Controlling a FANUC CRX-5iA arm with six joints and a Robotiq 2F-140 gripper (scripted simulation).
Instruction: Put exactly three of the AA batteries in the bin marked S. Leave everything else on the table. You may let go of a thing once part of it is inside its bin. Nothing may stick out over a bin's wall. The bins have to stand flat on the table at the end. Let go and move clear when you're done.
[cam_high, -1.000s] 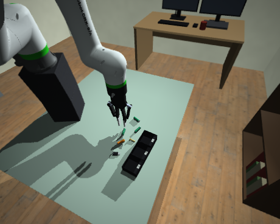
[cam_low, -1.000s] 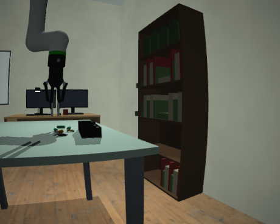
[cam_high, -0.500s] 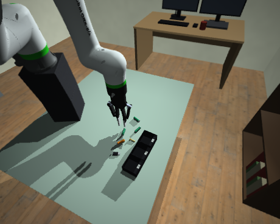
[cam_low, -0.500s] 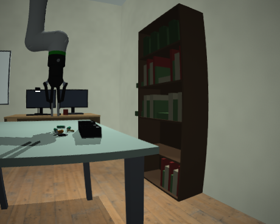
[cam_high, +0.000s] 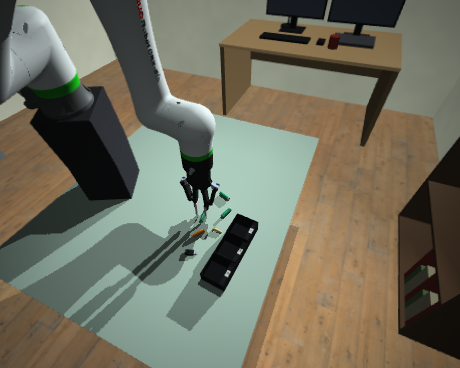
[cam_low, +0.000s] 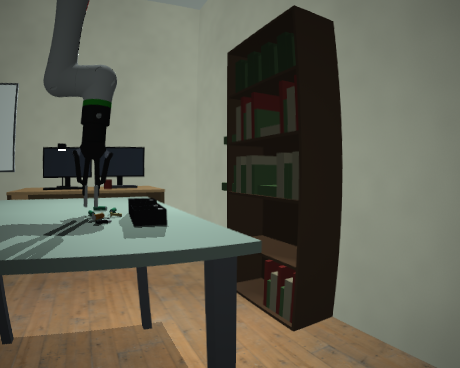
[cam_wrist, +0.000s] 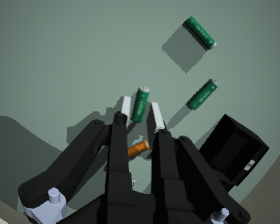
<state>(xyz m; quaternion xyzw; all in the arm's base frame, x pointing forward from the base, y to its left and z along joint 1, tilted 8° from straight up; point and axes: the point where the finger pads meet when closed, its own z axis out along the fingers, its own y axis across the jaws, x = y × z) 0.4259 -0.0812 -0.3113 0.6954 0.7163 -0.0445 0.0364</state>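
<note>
My gripper is now 10 mm short of the orange battery, 80 mm to the left of it and 50 mm above it. The rest, counted from my hand: small dark piece (10 mm ahead, 150 mm to the right, 60 mm below); small yellow piece (60 mm ahead, 40 mm to the right, 50 mm below).
</note>
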